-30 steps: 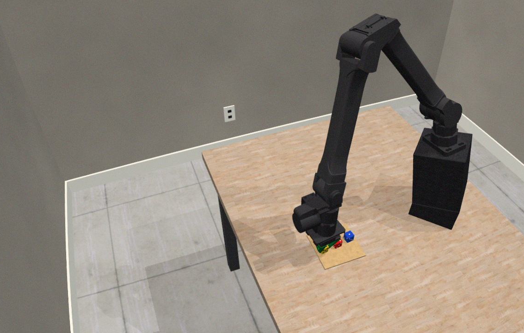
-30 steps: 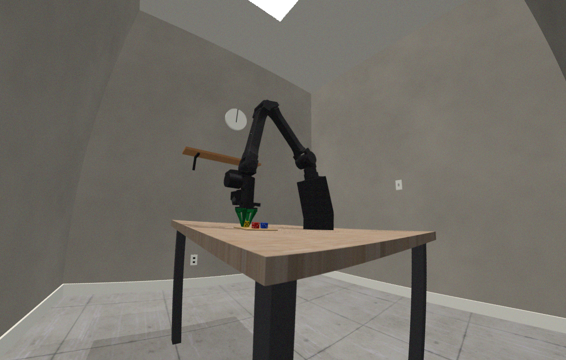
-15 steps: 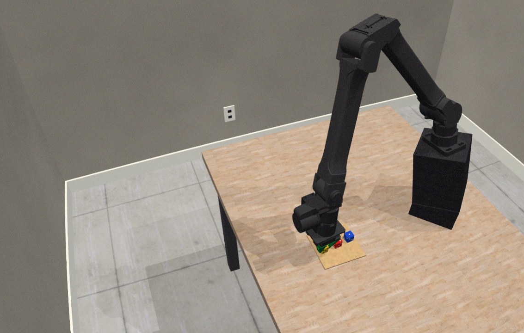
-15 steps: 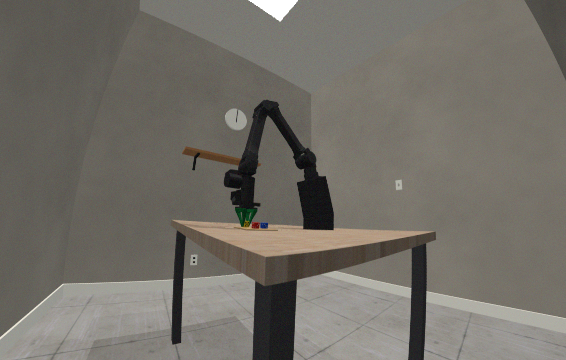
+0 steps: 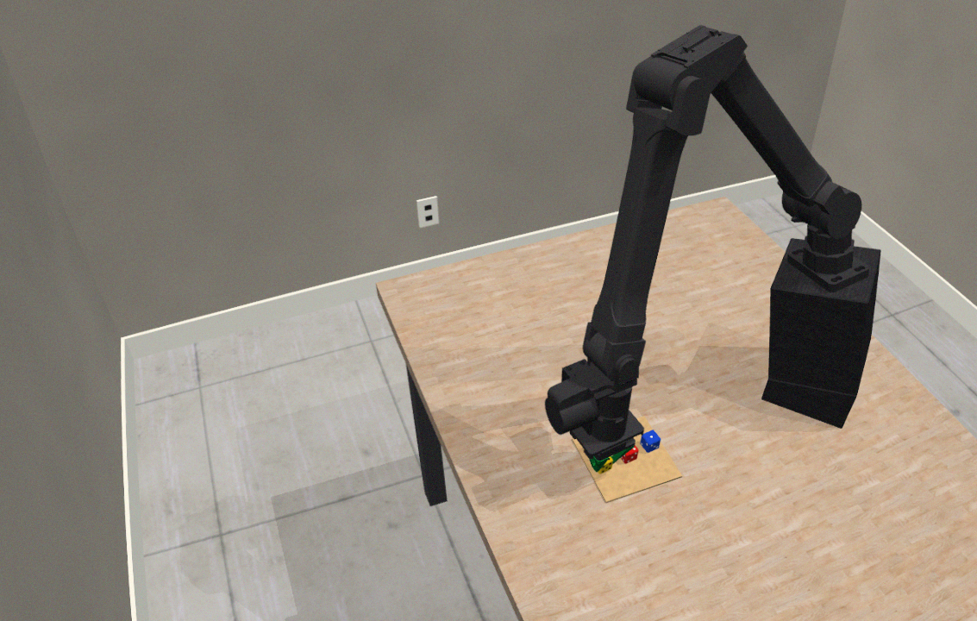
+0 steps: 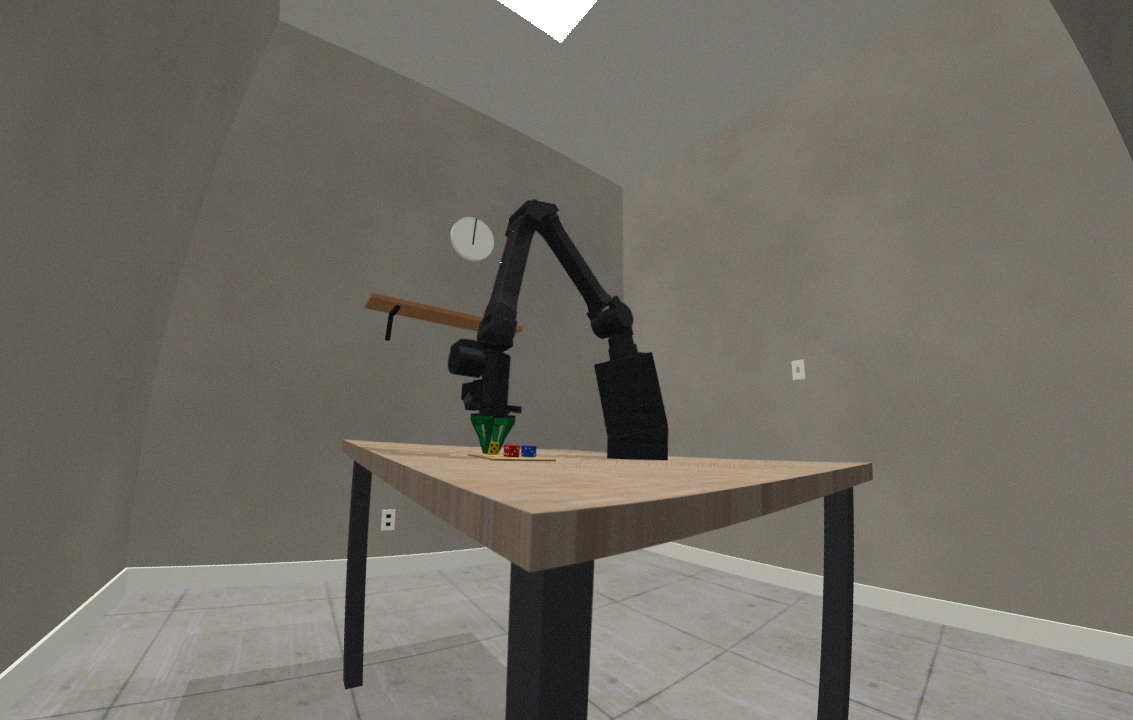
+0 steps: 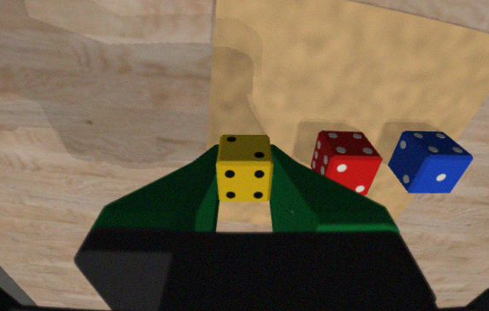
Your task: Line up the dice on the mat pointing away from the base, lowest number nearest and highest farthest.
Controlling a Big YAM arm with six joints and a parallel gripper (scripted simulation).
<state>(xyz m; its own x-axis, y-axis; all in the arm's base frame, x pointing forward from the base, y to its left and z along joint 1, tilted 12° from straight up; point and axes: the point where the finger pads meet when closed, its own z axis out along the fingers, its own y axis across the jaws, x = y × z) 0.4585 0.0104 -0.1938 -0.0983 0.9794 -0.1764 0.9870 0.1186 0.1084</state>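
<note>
Now: the yellow die right at my hand. The rest, counted from my hand: blue die 10 cm behind, 1 cm to the right; then red die 5 cm behind; then tan mat 5 cm behind, 2 cm below.
</note>
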